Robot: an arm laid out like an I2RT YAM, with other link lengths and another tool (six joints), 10 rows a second.
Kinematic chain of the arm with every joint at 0, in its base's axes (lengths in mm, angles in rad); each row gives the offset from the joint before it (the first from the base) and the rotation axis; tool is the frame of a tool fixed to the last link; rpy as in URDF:
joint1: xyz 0 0 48.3 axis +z
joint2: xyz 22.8 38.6 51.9 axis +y
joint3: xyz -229.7 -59.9 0 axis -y
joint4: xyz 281.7 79.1 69 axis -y
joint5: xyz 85.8 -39.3 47 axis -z
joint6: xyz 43.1 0 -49 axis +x
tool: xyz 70 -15 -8 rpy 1.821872 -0.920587 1.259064
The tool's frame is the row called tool.
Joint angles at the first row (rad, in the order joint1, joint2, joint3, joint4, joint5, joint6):
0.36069 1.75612 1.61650 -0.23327 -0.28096 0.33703
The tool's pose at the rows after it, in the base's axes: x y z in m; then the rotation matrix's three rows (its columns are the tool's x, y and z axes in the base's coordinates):
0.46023, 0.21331, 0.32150; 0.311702, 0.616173, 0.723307; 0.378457, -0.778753, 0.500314; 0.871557, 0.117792, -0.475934
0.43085, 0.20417, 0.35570; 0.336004, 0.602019, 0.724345; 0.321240, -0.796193, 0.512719; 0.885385, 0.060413, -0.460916
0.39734, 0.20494, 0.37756; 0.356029, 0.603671, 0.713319; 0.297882, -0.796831, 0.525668; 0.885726, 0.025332, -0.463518
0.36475, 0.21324, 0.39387; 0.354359, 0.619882, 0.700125; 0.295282, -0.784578, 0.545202; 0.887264, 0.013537, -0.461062
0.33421, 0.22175, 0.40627; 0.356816, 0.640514, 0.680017; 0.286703, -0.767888, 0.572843; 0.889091, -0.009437, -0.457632
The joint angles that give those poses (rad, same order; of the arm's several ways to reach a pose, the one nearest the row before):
0.36068 1.65236 1.65428 -0.32369 -0.25731 0.41791
0.36334 1.55508 1.66722 -0.41485 -0.25426 0.48504
0.39541 1.46890 1.66956 -0.50451 -0.23441 0.52739
0.45071 1.39905 1.66912 -0.56896 -0.20466 0.54990
0.50868 1.34032 1.66838 -0.62161 -0.18141 0.58194

